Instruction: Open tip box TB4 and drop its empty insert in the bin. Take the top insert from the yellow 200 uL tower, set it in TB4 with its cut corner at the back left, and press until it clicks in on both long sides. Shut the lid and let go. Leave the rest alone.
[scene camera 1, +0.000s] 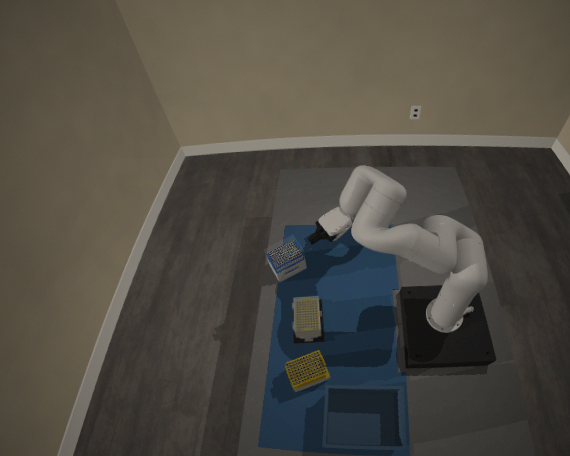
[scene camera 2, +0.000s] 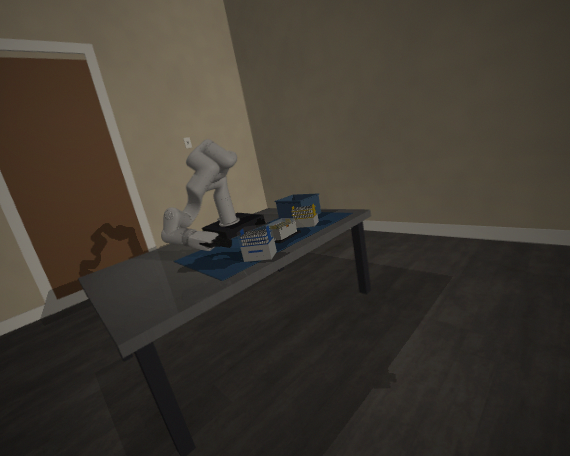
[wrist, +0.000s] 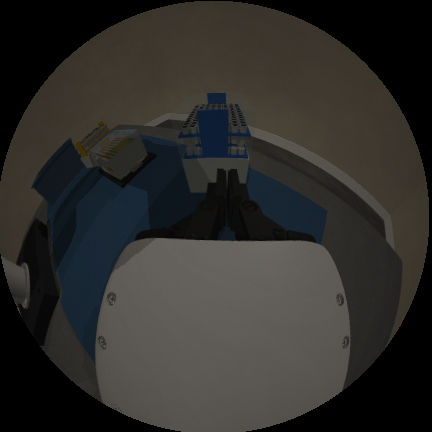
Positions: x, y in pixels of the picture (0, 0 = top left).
Labels:
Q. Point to a blue mat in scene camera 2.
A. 221, 263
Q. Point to a dark blue bin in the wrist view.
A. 64, 163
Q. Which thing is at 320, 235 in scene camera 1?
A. My gripper.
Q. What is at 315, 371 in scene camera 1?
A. A yellow insert.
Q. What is my gripper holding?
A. Nothing.

